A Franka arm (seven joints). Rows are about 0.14 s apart.
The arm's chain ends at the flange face. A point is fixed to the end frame.
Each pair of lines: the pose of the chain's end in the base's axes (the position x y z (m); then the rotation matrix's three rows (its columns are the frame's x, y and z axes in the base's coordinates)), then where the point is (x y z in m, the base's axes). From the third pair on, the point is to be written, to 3 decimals.
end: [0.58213 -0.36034 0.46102], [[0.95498 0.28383 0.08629], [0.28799 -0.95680 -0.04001], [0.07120 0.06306 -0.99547]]
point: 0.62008 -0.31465 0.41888
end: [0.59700 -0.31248 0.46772], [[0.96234 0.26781 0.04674], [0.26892 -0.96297 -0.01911], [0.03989 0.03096 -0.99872]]
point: 0.63415 -0.26655 0.42512
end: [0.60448 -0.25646 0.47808], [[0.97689 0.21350 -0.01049], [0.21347 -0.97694 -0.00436], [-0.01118 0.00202 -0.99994]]
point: 0.642 -0.212 0.434
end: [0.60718 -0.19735 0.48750], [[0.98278 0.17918 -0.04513], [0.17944 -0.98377 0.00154], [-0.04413 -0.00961 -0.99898]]
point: 0.644 -0.154 0.442
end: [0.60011 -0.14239 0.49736], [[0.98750 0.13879 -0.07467], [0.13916 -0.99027 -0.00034], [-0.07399 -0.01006 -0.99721]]
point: 0.638 -0.101 0.451
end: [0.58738 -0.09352 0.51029], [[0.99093 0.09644 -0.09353], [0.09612 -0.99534 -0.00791], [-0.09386 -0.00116 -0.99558]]
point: 0.626 -0.054 0.463
